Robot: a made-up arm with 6 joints. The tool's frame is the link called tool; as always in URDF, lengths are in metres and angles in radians. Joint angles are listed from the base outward.
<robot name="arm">
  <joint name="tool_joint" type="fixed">
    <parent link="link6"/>
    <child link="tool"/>
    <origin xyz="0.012 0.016 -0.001" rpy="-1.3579 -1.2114 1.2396"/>
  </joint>
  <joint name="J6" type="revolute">
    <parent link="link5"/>
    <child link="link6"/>
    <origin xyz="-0.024 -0.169 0.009" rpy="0 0 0"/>
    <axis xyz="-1 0 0"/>
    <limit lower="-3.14" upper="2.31"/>
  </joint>
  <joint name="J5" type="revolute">
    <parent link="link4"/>
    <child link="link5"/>
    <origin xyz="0.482 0.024 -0.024" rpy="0 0 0"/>
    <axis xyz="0 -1 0"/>
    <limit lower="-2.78" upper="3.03"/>
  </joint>
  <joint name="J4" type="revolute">
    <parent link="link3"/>
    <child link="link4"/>
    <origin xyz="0.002 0.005 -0.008" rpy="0 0 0"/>
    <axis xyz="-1 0 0"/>
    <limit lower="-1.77" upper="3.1"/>
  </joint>
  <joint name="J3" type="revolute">
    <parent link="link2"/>
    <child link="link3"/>
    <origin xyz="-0.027 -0.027 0.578" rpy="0 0 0"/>
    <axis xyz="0 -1 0"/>
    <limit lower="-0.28" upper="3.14"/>
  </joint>
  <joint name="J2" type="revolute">
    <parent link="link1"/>
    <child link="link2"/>
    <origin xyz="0.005 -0.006 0.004" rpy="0 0 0"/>
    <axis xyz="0 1 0"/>
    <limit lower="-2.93" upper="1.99"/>
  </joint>
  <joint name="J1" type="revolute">
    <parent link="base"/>
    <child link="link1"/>
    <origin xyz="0.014 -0.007 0.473" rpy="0 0 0"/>
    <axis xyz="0 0 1"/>
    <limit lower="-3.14" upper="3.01"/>
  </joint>
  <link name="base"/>
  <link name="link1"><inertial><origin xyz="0.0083 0.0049 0.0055"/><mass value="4.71"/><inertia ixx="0.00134" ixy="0" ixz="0" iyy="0.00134" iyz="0" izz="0.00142"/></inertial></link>
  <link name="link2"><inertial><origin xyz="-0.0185 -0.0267 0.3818"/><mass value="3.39"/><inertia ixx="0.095" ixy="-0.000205" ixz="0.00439" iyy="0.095" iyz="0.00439" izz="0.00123"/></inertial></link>
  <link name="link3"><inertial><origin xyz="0.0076 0.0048 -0.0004"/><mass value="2"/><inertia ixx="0.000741" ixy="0" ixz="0" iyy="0.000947" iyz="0" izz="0.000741"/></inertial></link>
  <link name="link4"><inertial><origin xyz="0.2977 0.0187 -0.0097"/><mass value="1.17"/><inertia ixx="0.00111" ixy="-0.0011" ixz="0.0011" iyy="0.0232" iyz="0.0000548" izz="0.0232"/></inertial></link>
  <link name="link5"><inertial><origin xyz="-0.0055 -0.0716 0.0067"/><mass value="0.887"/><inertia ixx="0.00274" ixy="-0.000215" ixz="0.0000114" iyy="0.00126" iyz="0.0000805" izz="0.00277"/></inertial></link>
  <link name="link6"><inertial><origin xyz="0.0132 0.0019 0.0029"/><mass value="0.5"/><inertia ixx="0.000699" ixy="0" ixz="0" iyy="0.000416" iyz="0" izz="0.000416"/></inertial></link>
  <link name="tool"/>
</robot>
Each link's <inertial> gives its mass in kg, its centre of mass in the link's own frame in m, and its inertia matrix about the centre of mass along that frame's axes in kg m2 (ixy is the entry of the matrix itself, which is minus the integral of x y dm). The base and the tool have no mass. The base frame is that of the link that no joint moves.
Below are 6 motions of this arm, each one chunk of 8 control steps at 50 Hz.
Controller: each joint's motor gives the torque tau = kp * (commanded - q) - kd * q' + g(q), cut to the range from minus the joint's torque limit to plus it. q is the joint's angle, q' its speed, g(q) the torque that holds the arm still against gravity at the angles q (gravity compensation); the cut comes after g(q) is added. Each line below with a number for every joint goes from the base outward.
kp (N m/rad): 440 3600 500 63 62 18
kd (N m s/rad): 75 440 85 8 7.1 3.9
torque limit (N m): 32 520 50 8.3 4.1 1.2
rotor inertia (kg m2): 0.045 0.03 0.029 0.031 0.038 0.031
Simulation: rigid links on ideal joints. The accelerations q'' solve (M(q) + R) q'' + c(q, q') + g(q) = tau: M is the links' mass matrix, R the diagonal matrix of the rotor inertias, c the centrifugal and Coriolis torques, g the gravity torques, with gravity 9.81 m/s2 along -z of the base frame. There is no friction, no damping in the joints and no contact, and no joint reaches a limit. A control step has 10 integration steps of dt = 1/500 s. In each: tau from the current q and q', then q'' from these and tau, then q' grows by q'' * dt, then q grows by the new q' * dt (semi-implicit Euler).
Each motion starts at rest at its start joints. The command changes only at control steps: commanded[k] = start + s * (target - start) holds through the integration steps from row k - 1 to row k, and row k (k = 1, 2, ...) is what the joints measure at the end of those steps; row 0 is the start. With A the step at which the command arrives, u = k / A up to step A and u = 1 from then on. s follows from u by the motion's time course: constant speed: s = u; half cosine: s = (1 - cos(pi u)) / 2; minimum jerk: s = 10 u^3 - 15 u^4 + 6 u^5; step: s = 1 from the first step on.
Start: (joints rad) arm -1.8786 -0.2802 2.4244 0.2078 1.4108 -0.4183
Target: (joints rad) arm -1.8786 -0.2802 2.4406 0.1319 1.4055 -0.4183
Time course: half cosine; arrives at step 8
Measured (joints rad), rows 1 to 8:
1: -1.8786 -0.2802 2.4245 0.2074 1.4108 -0.4183
2: -1.8786 -0.2802 2.4247 0.2060 1.4107 -0.4183
3: -1.8786 -0.2802 2.4252 0.2030 1.4104 -0.4183
4: -1.8786 -0.2802 2.4261 0.1984 1.4101 -0.4183
5: -1.8785 -0.2802 2.4271 0.1922 1.4096 -0.4183
6: -1.8785 -0.2802 2.4284 0.1851 1.4091 -0.4183
7: -1.8785 -0.2802 2.4296 0.1777 1.4085 -0.4183
8: -1.8785 -0.2802 2.4309 0.1709 1.4080 -0.4183

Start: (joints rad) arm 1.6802 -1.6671 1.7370 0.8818 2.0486 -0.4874
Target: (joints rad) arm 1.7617 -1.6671 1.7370 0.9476 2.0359 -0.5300
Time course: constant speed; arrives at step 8
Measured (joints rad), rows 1 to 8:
1: 1.6804 -1.6671 1.7370 0.8829 2.0484 -0.4877
2: 1.6813 -1.6671 1.7369 0.8850 2.0479 -0.4885
3: 1.6828 -1.6671 1.7369 0.8882 2.0473 -0.4897
4: 1.6852 -1.6671 1.7369 0.8921 2.0465 -0.4913
5: 1.6884 -1.6670 1.7369 0.8967 2.0456 -0.4932
6: 1.6925 -1.6670 1.7368 0.9018 2.0445 -0.4954
7: 1.6974 -1.6670 1.7368 0.9074 2.0434 -0.4979
8: 1.7030 -1.6670 1.7368 0.9134 2.0422 -0.5007

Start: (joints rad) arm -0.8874 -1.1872 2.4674 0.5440 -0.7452 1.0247
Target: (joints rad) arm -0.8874 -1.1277 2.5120 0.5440 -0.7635 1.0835
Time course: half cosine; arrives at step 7
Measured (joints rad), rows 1 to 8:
1: -0.8874 -1.1868 2.4678 0.5441 -0.7453 1.0249
2: -0.8874 -1.1854 2.4691 0.5444 -0.7459 1.0256
3: -0.8874 -1.1825 2.4714 0.5449 -0.7469 1.0273
4: -0.8875 -1.1780 2.4746 0.5453 -0.7484 1.0299
5: -0.8875 -1.1723 2.4782 0.5455 -0.7503 1.0334
6: -0.8875 -1.1660 2.4819 0.5455 -0.7523 1.0375
7: -0.8875 -1.1601 2.4851 0.5451 -0.7541 1.0416
8: -0.8875 -1.1550 2.4877 0.5447 -0.7556 1.0454

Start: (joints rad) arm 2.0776 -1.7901 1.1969 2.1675 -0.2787 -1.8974
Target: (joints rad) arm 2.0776 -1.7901 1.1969 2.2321 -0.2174 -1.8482
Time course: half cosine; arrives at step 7
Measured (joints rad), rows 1 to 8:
1: 2.0776 -1.7901 1.1969 2.1679 -0.2783 -1.8972
2: 2.0776 -1.7901 1.1969 2.1694 -0.2767 -1.8966
3: 2.0777 -1.7901 1.1969 2.1725 -0.2734 -1.8952
4: 2.0778 -1.7901 1.1969 2.1773 -0.2684 -1.8930
5: 2.0778 -1.7901 1.1969 2.1834 -0.2622 -1.8901
6: 2.0779 -1.7901 1.1969 2.1900 -0.2555 -1.8867
7: 2.0779 -1.7901 1.1969 2.1962 -0.2493 -1.8833
8: 2.0779 -1.7901 1.1969 2.2016 -0.2440 -1.8801

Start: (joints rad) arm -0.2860 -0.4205 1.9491 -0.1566 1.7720 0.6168
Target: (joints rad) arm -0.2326 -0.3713 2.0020 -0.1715 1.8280 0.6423
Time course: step
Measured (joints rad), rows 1 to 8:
1: -0.2831 -0.4144 1.9578 -0.1574 1.7796 0.6185
2: -0.2779 -0.4080 1.9629 -0.1592 1.7876 0.6206
3: -0.2726 -0.4022 1.9669 -0.1612 1.7944 0.6226
4: -0.2677 -0.3973 1.9704 -0.1630 1.8000 0.6244
5: -0.2634 -0.3931 1.9735 -0.1645 1.8047 0.6260
6: -0.2596 -0.3897 1.9764 -0.1657 1.8086 0.6275
7: -0.2563 -0.3867 1.9790 -0.1667 1.8118 0.6288
8: -0.2534 -0.3843 1.9813 -0.1676 1.8145 0.6301

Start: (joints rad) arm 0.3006 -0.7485 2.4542 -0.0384 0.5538 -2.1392
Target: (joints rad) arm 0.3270 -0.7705 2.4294 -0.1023 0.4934 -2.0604
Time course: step
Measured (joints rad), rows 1 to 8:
1: 0.3017 -0.7514 2.4506 -0.0472 0.5456 -2.1341
2: 0.3037 -0.7543 2.4483 -0.0558 0.5369 -2.1276
3: 0.3060 -0.7568 2.4463 -0.0628 0.5297 -2.1215
4: 0.3083 -0.7590 2.4445 -0.0686 0.5236 -2.1159
5: 0.3105 -0.7608 2.4429 -0.0736 0.5186 -2.1109
6: 0.3126 -0.7623 2.4415 -0.0778 0.5144 -2.1063
7: 0.3144 -0.7636 2.4402 -0.0814 0.5109 -2.1021
8: 0.3161 -0.7647 2.4391 -0.0844 0.5079 -2.0983

